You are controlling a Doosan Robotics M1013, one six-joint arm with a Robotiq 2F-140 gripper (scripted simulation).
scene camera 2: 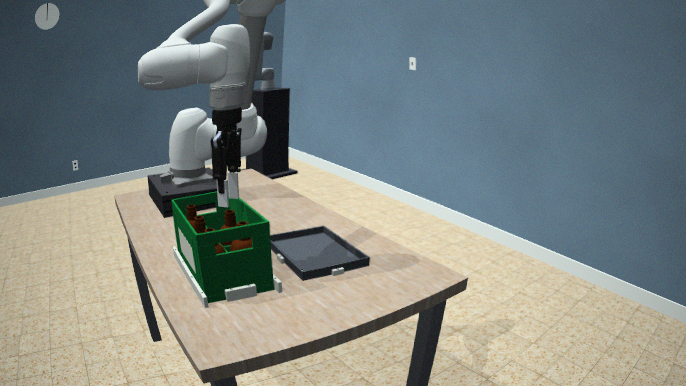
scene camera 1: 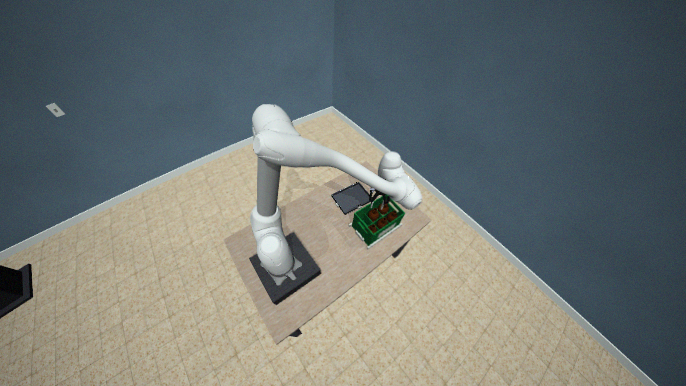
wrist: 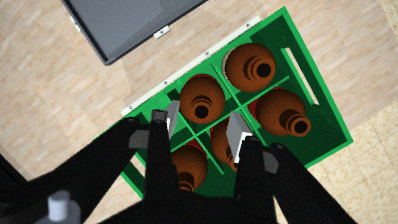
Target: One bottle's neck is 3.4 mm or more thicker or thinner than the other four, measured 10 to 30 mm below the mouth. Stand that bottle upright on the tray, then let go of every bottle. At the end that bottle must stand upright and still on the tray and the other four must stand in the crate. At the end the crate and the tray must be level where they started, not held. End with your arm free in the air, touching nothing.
Labels:
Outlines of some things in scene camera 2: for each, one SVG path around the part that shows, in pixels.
The gripper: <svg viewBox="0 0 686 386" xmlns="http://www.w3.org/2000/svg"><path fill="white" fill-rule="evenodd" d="M241 107L230 110L213 109L212 124L217 126L216 137L211 138L213 179L217 180L219 207L229 207L228 195L229 198L239 199L238 172L241 172L239 168L241 167L242 129L237 128L236 123L242 120Z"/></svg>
A dark tray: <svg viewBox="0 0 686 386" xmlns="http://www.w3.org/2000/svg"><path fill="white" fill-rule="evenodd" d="M271 235L271 250L276 255L280 254L284 258L284 263L302 281L332 275L332 270L343 267L344 272L370 265L369 256L326 226Z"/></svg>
A green crate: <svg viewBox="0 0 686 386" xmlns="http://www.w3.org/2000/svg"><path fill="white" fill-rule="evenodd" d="M172 203L178 252L207 296L208 303L226 300L226 289L251 284L256 285L257 294L275 290L270 222L241 198L229 199L229 207L218 207L217 191L178 198ZM252 237L252 248L230 252L231 245L223 246L226 253L216 254L215 244L217 243L221 244L223 242ZM220 230L225 225L224 215L226 210L235 211L236 224L239 221L246 221L249 224ZM216 202L216 212L197 215L204 216L206 228L214 228L215 231L197 234L187 220L187 205L193 204L198 206Z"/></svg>

